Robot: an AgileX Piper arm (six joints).
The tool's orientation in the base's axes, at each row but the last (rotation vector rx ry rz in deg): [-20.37 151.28 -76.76]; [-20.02 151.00 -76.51]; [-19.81 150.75 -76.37]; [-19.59 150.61 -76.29]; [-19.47 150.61 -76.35]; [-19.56 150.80 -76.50]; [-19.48 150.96 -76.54]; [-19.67 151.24 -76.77]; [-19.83 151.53 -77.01]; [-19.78 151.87 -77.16]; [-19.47 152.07 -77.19]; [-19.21 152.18 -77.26]
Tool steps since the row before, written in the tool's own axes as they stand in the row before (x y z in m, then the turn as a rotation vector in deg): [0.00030 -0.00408 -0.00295 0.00 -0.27 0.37]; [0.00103 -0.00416 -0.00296 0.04 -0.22 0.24]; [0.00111 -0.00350 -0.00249 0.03 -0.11 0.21]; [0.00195 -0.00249 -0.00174 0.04 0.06 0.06]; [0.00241 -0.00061 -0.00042 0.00 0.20 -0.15]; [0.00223 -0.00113 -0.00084 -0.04 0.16 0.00]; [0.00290 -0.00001 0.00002 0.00 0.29 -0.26]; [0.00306 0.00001 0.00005 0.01 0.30 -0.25]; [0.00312 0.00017 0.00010 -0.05 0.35 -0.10]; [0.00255 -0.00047 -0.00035 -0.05 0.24 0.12]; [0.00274 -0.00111 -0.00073 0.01 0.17 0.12]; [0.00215 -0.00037 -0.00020 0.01 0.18 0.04]
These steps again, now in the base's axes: [-0.00045 -0.00014 0.00502 0.13 -0.44 0.00]; [-0.00118 -0.00039 0.00506 0.05 -0.32 0.04]; [-0.00125 -0.00040 0.00424 0.04 -0.23 -0.04]; [-0.00201 -0.00064 0.00293 -0.03 -0.02 -0.09]; [-0.00234 -0.00070 0.00061 -0.06 0.23 -0.07]; [-0.00221 -0.00062 0.00130 0.02 0.10 -0.13]; [-0.00278 -0.00082 -0.00014 -0.10 0.37 -0.08]; [-0.00293 -0.00087 -0.00016 -0.11 0.36 -0.10]; [-0.00300 -0.00083 -0.00030 -0.02 0.29 -0.22]; [-0.00247 -0.00068 0.00051 0.04 0.06 -0.26]; [-0.00266 -0.00080 0.00125 0.00 0.00 -0.21]; [-0.00207 -0.00062 0.00036 -0.02 0.07 -0.17]
